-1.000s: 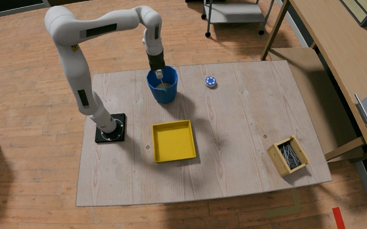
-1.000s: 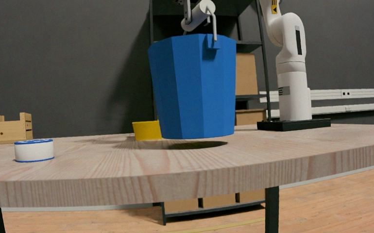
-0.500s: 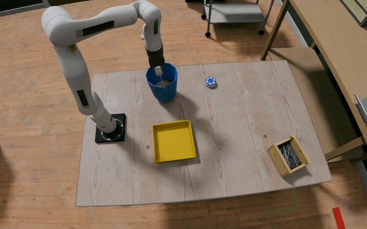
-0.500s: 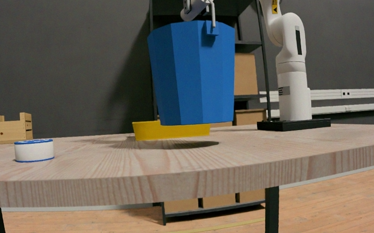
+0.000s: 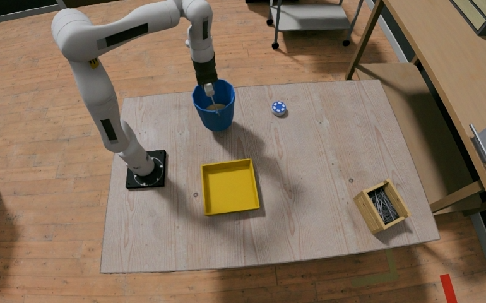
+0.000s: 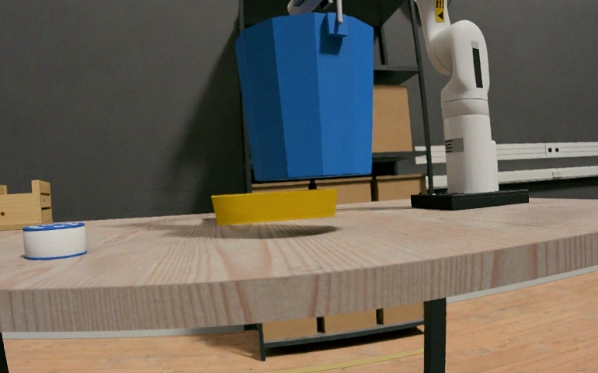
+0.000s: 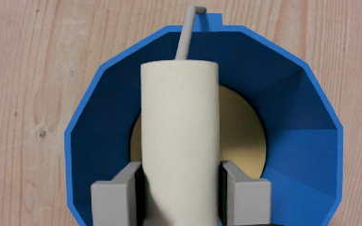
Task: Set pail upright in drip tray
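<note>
Right now the blue pail is 10 mm ahead of my hand and 100 mm below it. Also, from my hand: pail handle: 10 mm ahead, 30 mm below; then yellow drip tray: 40 mm ahead, 320 mm to the right, 300 mm below.
</note>
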